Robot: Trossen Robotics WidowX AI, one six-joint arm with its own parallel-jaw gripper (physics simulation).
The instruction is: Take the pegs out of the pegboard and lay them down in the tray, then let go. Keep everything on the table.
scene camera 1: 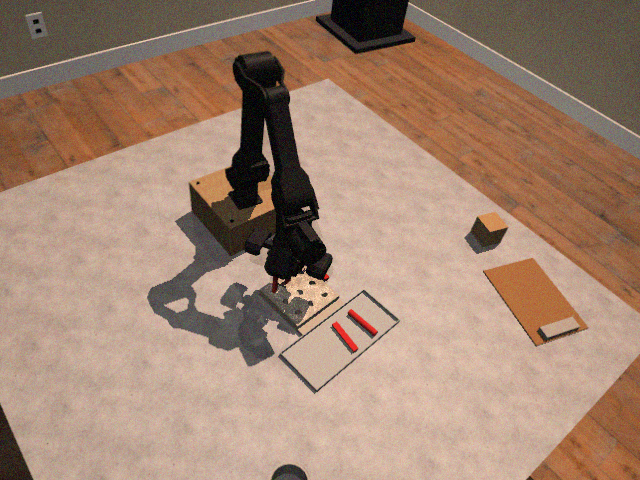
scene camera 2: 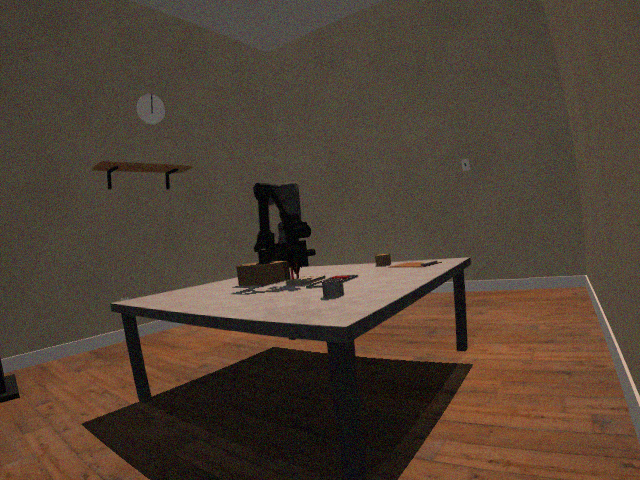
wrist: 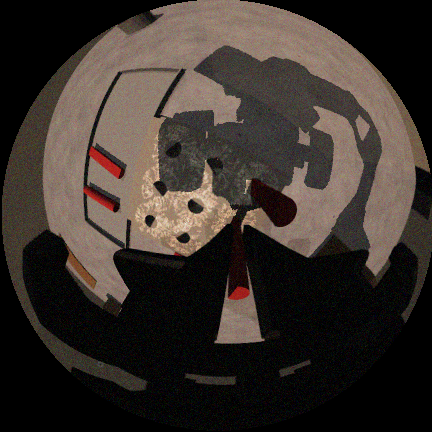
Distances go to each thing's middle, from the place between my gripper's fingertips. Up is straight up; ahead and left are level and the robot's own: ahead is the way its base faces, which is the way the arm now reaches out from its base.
I see my gripper 170 mm short of the grey tray (scene camera 1: 320,354), 60 mm above it and 40 mm to the right of it. From my hand the other things lie so: small brown cube (scene camera 1: 488,229): 570 mm to the left, 90 mm ahead, 20 mm below; flat brown board (scene camera 1: 541,309): 530 mm to the left, 310 mm ahead, 40 mm below.
